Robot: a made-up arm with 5 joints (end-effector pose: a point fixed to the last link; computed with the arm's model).
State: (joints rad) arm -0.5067 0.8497 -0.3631 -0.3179 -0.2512
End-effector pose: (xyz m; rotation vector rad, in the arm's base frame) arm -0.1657 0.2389 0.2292 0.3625 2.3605 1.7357
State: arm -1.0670 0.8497 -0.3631 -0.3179 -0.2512
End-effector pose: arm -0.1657 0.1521 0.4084 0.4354 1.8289 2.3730
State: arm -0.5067 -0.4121 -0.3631 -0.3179 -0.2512
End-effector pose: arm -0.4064 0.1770 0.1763 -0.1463 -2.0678 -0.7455
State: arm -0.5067 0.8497 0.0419 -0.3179 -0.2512
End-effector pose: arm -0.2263 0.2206 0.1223 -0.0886 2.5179 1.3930
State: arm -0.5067 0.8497 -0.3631 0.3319 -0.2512
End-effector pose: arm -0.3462 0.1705 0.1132 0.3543 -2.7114 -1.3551
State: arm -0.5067 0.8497 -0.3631 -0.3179 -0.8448
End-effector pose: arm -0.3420 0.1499 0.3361 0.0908 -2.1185 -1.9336
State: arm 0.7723 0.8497 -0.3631 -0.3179 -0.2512
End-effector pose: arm -0.1657 0.0447 -0.1543 0.1198 2.8404 -0.0155
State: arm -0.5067 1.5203 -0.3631 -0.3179 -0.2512
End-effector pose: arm -0.0905 0.1855 0.3368 0.3503 1.6393 1.6514
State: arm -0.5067 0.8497 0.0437 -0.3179 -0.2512
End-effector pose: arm -0.2265 0.2204 0.1218 -0.0906 2.5184 1.3914
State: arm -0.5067 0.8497 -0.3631 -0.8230 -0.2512
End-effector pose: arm -0.0223 0.1921 0.3203 0.8395 1.8662 1.8305
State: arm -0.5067 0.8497 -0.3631 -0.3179 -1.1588
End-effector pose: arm -0.4017 0.0608 0.3901 0.3053 -1.8229 -1.8690
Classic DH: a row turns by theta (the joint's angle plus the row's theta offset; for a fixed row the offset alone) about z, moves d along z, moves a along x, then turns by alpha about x. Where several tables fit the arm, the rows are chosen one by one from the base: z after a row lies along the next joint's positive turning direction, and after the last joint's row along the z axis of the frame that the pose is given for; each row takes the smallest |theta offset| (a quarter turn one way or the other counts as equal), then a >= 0, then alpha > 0; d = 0 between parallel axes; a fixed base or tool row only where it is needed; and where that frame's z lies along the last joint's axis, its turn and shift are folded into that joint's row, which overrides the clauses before.
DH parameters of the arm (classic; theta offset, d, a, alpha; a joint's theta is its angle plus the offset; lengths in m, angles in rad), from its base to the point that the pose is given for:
base (fixed): -1.5708 0.168 0.116 1.5708
joint 1: 1.4043 0.1951 -0.0009 1.8967
joint 2: 1.517 -0.0231 -0.0533 1.7284
joint 3: -0.0422 -0.0001 -0.0017 0.6343
joint 4: -0.3211 -0.0423 -0.0504 -2.1206
joint 5: -0.7389 -0.0922 0.1939 -1.6669
tool (fixed): -0.3132 0.3329 0 0

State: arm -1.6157 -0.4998 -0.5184 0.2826 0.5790
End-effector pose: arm -0.4663 0.1491 0.2727 0.6952 -1.9793 -1.8533
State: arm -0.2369 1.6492 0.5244 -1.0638 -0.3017
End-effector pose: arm -0.0631 0.2026 0.2619 -0.1013 1.4346 1.0597
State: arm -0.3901 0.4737 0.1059 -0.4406 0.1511
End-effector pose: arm -0.1560 0.2175 0.0030 0.0243 2.6251 0.9859
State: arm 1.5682 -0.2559 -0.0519 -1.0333 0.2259
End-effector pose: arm -0.1395 -0.4592 -0.0508 0.3563 2.0202 -1.7532
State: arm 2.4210 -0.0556 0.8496 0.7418 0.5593
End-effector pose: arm -0.2751 -0.1166 0.5171 0.1513 -0.2981 1.2850
